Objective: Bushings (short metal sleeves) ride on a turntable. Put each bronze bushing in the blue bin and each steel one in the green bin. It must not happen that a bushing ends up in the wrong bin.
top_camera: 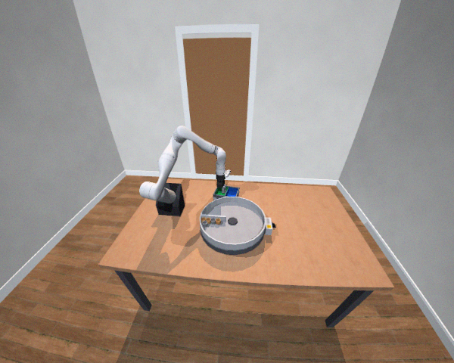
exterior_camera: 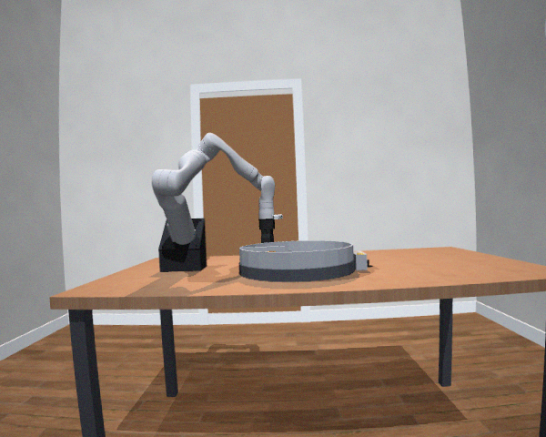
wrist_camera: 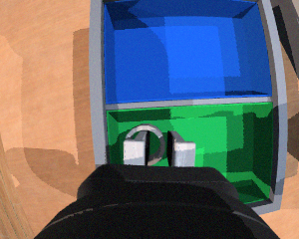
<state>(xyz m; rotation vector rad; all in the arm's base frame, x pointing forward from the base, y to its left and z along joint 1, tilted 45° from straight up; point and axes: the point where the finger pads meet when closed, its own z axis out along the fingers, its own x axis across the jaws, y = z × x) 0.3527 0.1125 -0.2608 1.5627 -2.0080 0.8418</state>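
My hand is 30 mm short of the blue bin and 30 mm to the left of it. Round my hand: grey turntable: 100 mm ahead, 370 mm to the right, 20 mm above.
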